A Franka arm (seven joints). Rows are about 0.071 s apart.
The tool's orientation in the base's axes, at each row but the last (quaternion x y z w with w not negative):
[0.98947 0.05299 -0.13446 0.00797]
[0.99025 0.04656 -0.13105 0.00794]
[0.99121 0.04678 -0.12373 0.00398]
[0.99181 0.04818 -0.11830 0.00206]
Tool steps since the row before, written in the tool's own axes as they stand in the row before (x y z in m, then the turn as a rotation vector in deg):
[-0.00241 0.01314 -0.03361 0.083 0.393 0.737]
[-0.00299 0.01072 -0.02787 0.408 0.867 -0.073]
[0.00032 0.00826 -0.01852 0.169 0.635 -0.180]
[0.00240 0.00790 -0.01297 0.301 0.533 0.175]
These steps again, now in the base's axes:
[0.00801 -0.01230 0.03305 -0.074 -0.404 -0.732]
[0.00535 -0.01016 0.02773 0.493 -0.824 -0.033]
[0.00562 -0.00783 0.01784 0.267 -0.613 0.131]
[0.00612 -0.00743 0.01199 0.301 -0.505 -0.245]

